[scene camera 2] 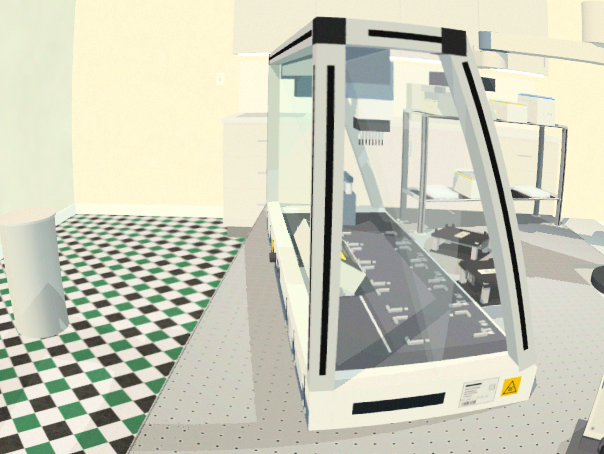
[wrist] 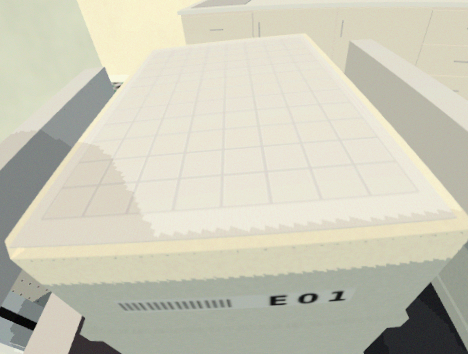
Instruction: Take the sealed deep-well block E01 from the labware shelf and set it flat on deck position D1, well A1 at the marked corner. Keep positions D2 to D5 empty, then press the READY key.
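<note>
The sealed block E01 (wrist: 227, 267) fills the wrist view, with a pale gridded seal on top and a barcode and "E01" on its near side. My gripper (wrist: 226, 75) is shut on it, one finger along each long side. What is beneath the block is hidden. In scene camera 2, the dark deck (scene camera 2: 415, 295) with pale corner locators shows through the glass of the white-framed enclosure. The position labels are too small to read. The gripper does not show in scene camera 2, and I cannot make out the READY key.
A metal shelf rack (scene camera 2: 423, 170) with several boxes stands behind the enclosure at the right. A multi-tip pipetting head (scene camera 2: 371, 125) hangs over the deck. Enclosure posts (scene camera 2: 328, 225) bound the deck. Black devices (scene camera 2: 460, 237) sit right of it. A grey cylinder (scene camera 2: 35, 275) stands at the left.
</note>
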